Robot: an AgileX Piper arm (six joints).
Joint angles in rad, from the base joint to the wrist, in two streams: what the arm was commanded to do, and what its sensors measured. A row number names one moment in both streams.
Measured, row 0:
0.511, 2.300, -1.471, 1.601, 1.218, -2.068
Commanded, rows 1 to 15:
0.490, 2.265, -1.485, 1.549, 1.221, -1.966
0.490, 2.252, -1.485, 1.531, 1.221, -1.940
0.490, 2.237, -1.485, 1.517, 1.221, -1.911
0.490, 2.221, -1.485, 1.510, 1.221, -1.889
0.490, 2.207, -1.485, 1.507, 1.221, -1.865
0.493, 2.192, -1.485, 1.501, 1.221, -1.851
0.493, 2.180, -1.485, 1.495, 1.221, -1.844
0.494, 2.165, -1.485, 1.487, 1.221, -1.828
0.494, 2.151, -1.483, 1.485, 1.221, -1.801
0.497, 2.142, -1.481, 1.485, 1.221, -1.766
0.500, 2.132, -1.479, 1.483, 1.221, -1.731
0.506, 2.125, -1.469, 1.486, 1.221, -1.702
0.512, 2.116, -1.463, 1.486, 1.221, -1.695
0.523, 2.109, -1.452, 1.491, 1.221, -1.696
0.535, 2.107, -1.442, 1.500, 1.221, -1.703
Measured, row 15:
0.503, 2.136, -1.474, 1.481, 1.208, -1.736
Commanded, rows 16 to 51:
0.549, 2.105, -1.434, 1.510, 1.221, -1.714
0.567, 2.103, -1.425, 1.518, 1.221, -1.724
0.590, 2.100, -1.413, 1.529, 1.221, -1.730
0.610, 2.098, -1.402, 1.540, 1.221, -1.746
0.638, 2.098, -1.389, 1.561, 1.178, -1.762
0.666, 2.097, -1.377, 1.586, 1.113, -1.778
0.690, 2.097, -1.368, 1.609, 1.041, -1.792
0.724, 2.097, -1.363, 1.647, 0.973, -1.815
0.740, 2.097, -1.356, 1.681, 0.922, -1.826
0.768, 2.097, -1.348, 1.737, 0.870, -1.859
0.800, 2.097, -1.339, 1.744, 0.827, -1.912
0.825, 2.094, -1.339, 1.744, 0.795, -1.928
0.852, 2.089, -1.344, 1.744, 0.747, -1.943
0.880, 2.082, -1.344, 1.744, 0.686, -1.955
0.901, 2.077, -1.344, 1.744, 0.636, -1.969
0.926, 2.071, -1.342, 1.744, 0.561, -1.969
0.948, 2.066, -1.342, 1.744, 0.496, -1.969
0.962, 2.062, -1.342, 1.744, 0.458, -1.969
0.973, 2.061, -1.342, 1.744, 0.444, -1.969
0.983, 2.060, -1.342, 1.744, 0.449, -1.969
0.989, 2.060, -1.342, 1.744, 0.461, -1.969
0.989, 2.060, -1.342, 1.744, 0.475, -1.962
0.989, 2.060, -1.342, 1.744, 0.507, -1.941
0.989, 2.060, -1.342, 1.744, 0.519, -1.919
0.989, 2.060, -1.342, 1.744, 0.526, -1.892
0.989, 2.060, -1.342, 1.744, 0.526, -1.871
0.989, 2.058, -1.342, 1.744, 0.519, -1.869
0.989, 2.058, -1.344, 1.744, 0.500, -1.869
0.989, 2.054, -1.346, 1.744, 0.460, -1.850
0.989, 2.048, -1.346, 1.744, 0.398, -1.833
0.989, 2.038, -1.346, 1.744, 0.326, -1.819
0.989, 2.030, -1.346, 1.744, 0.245, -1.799
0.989, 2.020, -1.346, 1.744, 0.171, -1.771
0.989, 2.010, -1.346, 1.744, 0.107, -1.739
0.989, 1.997, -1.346, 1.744, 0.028, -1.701
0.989, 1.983, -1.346, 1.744, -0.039, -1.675
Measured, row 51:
0.991, 2.041, -1.346, 1.736, 0.223, -1.782
